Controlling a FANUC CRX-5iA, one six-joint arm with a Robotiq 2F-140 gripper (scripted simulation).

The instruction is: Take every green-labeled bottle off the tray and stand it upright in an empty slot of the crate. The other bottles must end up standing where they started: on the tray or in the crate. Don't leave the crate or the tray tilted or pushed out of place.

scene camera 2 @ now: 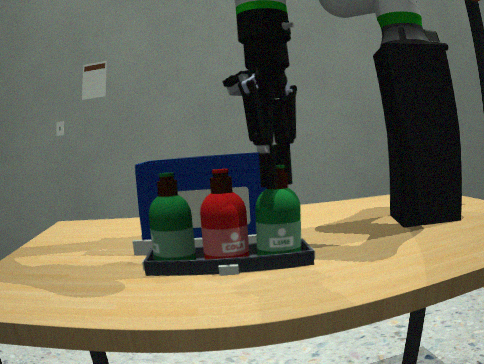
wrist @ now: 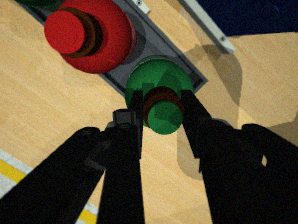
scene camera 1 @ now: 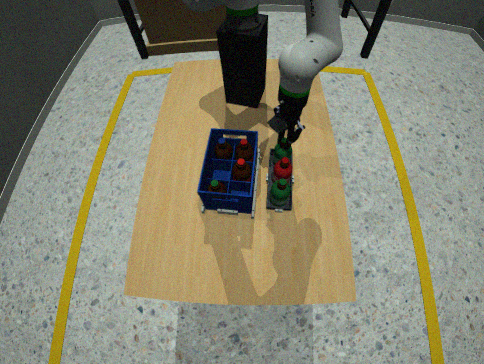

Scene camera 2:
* my gripper: 277,185
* green-labeled bottle: 170,217
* red cola bottle: 223,214
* green-labeled bottle: 278,211
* blue crate: 193,177
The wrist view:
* my gripper: 161,104
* green-labeled bottle: 161,79
